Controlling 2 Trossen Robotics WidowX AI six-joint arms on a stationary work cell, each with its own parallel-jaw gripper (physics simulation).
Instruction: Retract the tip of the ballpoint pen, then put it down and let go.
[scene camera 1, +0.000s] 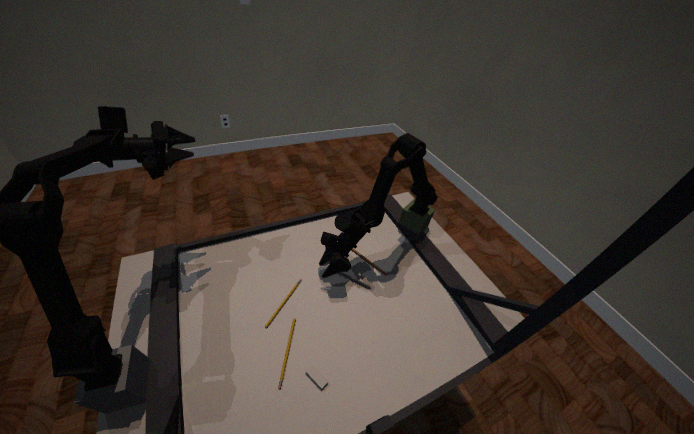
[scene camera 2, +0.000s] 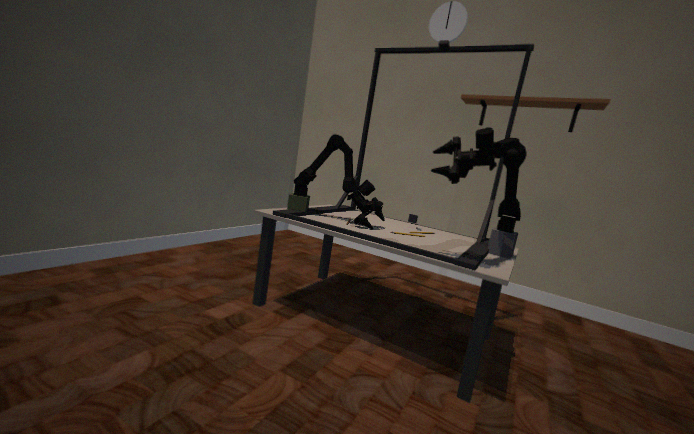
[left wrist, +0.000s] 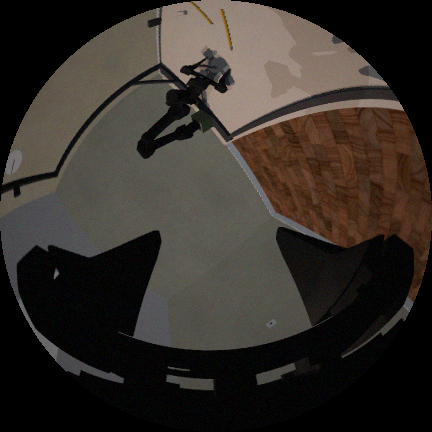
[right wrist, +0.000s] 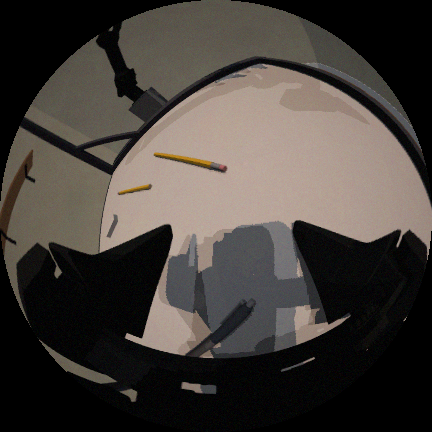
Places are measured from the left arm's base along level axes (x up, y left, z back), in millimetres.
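Pixels of known places: left gripper, fingertip midpoint: (scene camera 1: 194, 147) (scene camera 2: 432, 161) (left wrist: 219, 235); right gripper, fingertip midpoint: (scene camera 1: 321, 270) (scene camera 2: 378, 225) (left wrist: 218, 62) (right wrist: 234, 228); left arm's base, link origin: (scene camera 1: 104, 372) (scene camera 2: 505, 231) (right wrist: 139, 96); right arm's base, link origin: (scene camera 1: 419, 209) (scene camera 2: 299, 195) (left wrist: 196, 123).
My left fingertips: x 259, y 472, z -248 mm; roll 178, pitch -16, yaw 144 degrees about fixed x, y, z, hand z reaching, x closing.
For each thing: its top centre in the pictures, then the offset to it from my left fingertips. Level surfaces: height alone.
- dark ballpoint pen, top centre: (right wrist: 202, 345) (scene camera 1: 353, 278) dx -362, dy -334, dz -413 mm
- thin brown stick-like object, top centre: (scene camera 1: 367, 259) dx -367, dy -270, dz -494 mm
- small grey hex key, top centre: (right wrist: 109, 225) (scene camera 1: 316, 376) dx -362, dy -587, dz -209 mm
- tabletop, surface height: dx -375 mm
A dark ballpoint pen (scene camera 1: 362, 283) (right wrist: 232, 322) lies on the table in the shadow of my right gripper (scene camera 1: 322, 269) (scene camera 2: 376, 224) (right wrist: 234, 228). The right gripper is open and empty, low over the table. In the right wrist view the pen lies slanted below the space between the fingers. Its button end with the clip points up and right, and its other end is hidden by the gripper body, so the tip cannot be seen. My left gripper (scene camera 1: 193, 145) (scene camera 2: 433, 161) (left wrist: 219, 235) is open and empty, high above the table's side.
A thin brown stick-like object (scene camera 1: 372, 262) lies behind the pen in scene camera 1. Two yellow pencils (scene camera 1: 283, 303) (scene camera 1: 287, 353) and a small grey hex key (scene camera 1: 318, 383) (right wrist: 112, 226) lie nearer the front. A dark frame (scene camera 1: 163, 327) borders the tabletop (scene camera 1: 388, 348).
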